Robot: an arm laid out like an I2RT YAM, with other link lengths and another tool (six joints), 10 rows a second.
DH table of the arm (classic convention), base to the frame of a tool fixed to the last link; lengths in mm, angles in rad. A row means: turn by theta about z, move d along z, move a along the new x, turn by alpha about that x. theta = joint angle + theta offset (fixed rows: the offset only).
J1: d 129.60  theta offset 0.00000  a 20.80  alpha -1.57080
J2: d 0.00  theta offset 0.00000  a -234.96  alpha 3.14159
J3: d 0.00  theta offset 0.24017  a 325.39  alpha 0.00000
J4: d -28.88  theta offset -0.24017  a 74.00  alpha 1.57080
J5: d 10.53  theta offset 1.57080  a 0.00  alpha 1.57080
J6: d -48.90  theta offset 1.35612  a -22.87  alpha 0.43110
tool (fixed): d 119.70  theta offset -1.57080  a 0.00  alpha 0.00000
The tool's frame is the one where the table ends.
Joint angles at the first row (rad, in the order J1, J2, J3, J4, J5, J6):
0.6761 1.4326 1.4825 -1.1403 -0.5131 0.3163
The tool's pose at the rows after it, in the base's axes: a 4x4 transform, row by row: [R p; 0 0 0 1], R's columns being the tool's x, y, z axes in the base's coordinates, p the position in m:
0.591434 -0.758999 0.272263 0.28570; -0.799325 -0.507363 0.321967 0.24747; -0.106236 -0.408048 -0.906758 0.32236; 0 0 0 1
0.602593 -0.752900 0.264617 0.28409; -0.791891 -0.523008 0.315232 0.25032; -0.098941 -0.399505 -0.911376 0.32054; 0 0 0 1
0.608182 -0.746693 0.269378 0.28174; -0.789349 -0.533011 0.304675 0.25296; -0.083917 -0.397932 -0.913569 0.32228; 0 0 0 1
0.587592 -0.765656 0.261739 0.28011; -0.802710 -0.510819 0.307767 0.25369; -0.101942 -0.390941 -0.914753 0.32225; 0 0 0 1
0.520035 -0.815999 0.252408 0.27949; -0.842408 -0.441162 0.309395 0.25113; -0.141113 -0.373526 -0.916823 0.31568; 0 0 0 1
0.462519 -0.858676 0.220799 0.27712; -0.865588 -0.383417 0.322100 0.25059; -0.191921 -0.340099 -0.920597 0.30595; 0 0 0 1
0.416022 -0.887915 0.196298 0.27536; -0.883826 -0.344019 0.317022 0.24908; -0.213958 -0.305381 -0.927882 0.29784; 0 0 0 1
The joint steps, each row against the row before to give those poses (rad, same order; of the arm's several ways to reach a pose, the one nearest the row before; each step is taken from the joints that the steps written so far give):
0.0043 0.0087 0.0041 -0.0075 0.0046 -0.0063
0.0089 0.0078 0.0036 -0.0102 0.0037 -0.0092
0.0126 0.0044 0.0095 -0.0085 0.0163 -0.0009
0.0051 -0.0026 -0.0014 0.0113 -0.0038 0.0387
-0.0013 -0.0170 -0.0347 0.0517 -0.0016 0.0976
0.0003 -0.0133 -0.0379 0.0448 -0.0218 0.0884
-0.0004 -0.0051 -0.0246 0.0205 -0.0050 0.0604

